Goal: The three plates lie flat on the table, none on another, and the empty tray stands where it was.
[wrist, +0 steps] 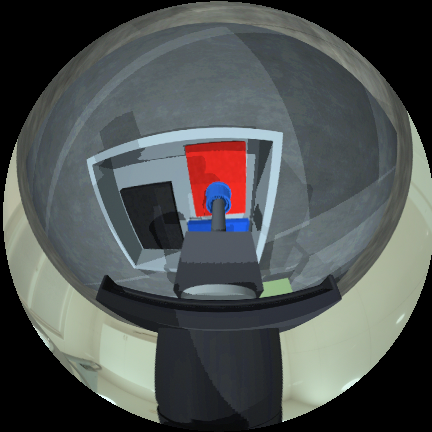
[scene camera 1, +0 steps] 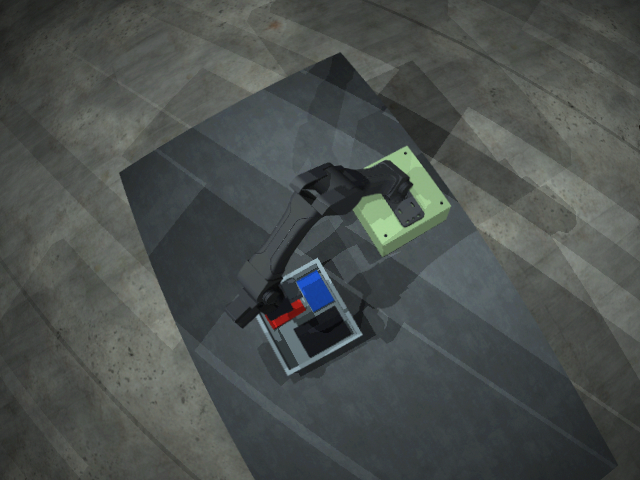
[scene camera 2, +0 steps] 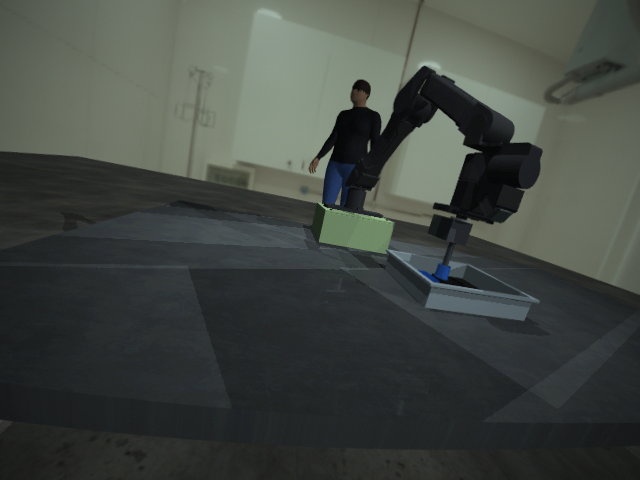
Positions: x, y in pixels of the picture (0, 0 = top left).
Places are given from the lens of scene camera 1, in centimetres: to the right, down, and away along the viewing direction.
my suction cup (scene camera 1: 289, 291): -7, 13, 112
blue plate (scene camera 1: 312, 286): -2, 13, 128
The marked spots on the blue plate and my suction cup are 16 cm apart.
